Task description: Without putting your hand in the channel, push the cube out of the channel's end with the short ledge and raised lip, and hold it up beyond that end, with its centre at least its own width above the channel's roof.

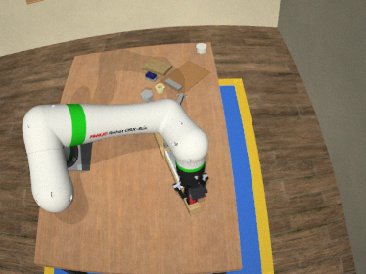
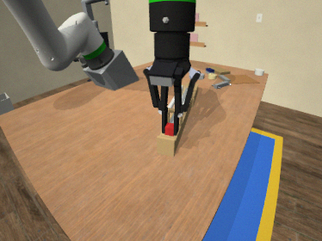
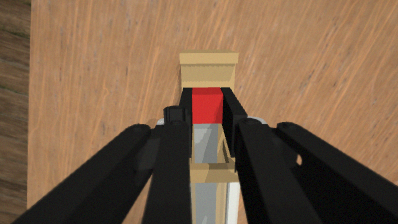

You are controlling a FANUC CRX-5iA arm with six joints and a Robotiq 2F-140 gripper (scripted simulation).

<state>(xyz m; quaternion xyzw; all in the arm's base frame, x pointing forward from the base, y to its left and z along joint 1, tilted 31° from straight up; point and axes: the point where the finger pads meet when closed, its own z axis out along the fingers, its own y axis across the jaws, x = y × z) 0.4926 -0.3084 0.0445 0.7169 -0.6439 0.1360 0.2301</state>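
My hand is 2 cm past the channel, 15 cm to the right of it and 3 cm above it. Also, from my hand: grey push rod 3 cm behind, 23 cm to the left, 3 cm below; grey hexagonal block 8 cm behind, 65 cm to the left, 7 cm below; red cube 3 cm below.
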